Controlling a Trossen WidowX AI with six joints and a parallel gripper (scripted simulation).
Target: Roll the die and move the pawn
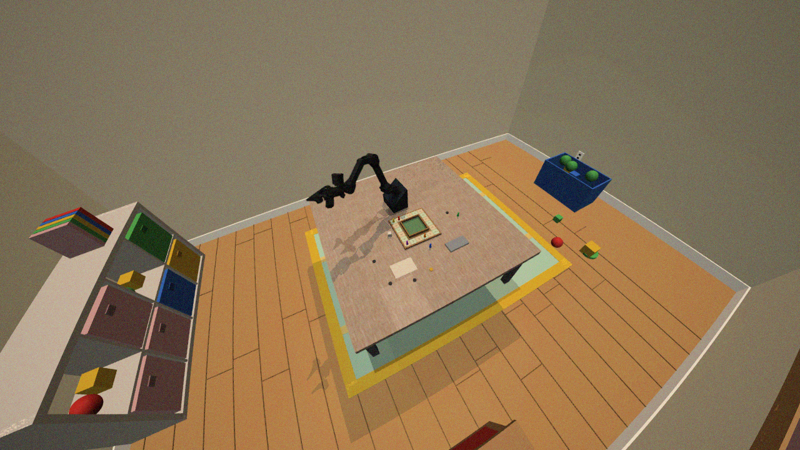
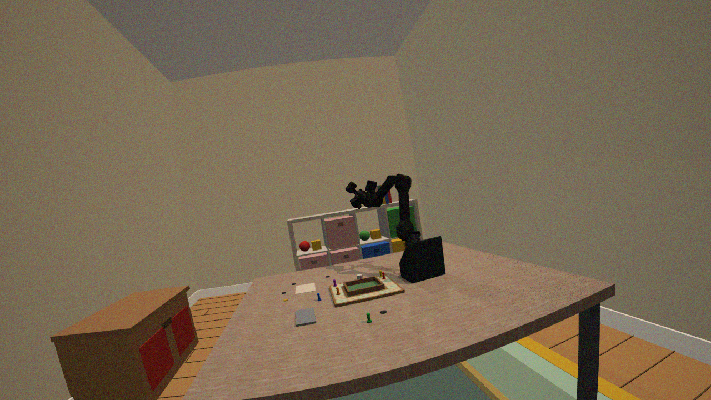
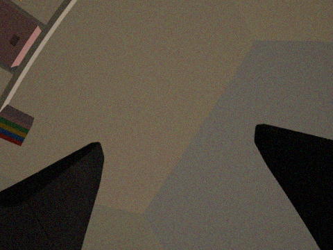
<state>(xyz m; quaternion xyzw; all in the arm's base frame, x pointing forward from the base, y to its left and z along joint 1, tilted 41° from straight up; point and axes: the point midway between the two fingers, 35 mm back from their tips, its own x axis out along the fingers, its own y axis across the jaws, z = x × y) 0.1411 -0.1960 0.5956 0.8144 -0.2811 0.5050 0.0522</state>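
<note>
Right now my gripper tip is 7 cm short of the white die, 40 cm to the right of it and 44 cm above it. Round my gripper tip: purple pawn 19 cm ahead, 48 cm to the left, 43 cm below; then pale sheet 35 cm ahead, 39 cm to the left, 45 cm below; then yellow pawn 3 cm behind, 47 cm to the left, 43 cm below.
</note>
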